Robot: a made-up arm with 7 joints.
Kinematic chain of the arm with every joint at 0, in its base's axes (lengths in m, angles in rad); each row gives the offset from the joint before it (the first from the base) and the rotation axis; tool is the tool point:
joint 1: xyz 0 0.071 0 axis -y
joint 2: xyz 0 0.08 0 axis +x
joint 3: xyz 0 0 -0.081 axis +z
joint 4: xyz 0 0 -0.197 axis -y
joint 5: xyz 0 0 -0.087 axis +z
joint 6: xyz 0 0 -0.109 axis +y
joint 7: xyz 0 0 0 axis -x
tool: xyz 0 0 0
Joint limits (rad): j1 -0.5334..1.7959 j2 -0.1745..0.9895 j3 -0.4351..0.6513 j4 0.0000..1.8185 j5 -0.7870..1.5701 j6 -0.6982..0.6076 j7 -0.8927..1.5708
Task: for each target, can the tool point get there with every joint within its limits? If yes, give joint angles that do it. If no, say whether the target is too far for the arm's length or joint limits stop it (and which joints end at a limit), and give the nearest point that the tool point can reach.
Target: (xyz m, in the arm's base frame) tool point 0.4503 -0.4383 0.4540
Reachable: no: too far | nearest point 0.3298 0.0165 0.2255 | short by 0.523 m
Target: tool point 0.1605 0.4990 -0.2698
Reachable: yes | joints 0.3514 0.8646 -0.1531 0.3032 0.5028 -0.4066 0.5875
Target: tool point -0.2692 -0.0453 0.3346
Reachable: no: joint limits stop it (at a limit: joint 1, joint 2, joint 3, joint 4) | nearest point 0.1687 0.0322 0.2154 | short by 0.460 m
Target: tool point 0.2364 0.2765 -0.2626
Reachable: yes | joints 0.2374 0.1108 0.4934 1.3403 1.3283 0.2425 0.6575
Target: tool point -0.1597 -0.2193 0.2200
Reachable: no: joint limits stop it (at a limit: joint 1, joint 2, joint 3, joint 4) | nearest point 0.1687 0.0322 0.2154 | short by 0.414 m
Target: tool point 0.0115 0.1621 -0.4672
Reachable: yes | joints -0.1149 0.0241 -0.0011 0.3382 0.8870 -0.0066 1.0646
